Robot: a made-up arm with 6 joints.
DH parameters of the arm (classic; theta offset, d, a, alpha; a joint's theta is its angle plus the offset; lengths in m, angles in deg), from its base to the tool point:
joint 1: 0 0.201 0 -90
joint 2: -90 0 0.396 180
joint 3: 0 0 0 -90
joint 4: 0 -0.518 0 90
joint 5: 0 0.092 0 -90
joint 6: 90 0 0 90
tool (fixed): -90 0 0 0
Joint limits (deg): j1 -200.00..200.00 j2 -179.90..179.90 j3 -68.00..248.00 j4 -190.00..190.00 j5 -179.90..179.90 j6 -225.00..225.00
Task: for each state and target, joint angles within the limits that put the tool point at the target. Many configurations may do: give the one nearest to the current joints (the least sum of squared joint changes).
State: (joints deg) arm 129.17 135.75 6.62 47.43 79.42 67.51
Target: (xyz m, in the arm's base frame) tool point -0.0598 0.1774 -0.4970
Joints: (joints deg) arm 128.45 120.72 5.05 46.36 79.42 67.51
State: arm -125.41 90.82 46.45 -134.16 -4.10 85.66
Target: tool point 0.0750 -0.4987 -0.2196
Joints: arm -88.78 77.03 6.91 -134.36 -4.10 85.66
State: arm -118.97 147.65 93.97 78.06 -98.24 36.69
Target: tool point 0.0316 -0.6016 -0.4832
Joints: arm -85.94 148.60 97.43 83.09 -98.24 36.69
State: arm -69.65 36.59 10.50 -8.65 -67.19 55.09
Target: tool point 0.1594 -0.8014 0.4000
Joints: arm -72.29 48.73 42.37 -3.04 -67.19 55.09
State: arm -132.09 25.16 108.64 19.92 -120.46 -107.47
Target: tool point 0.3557 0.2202 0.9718
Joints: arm -159.79 -7.87 121.15 24.41 -120.46 -107.47
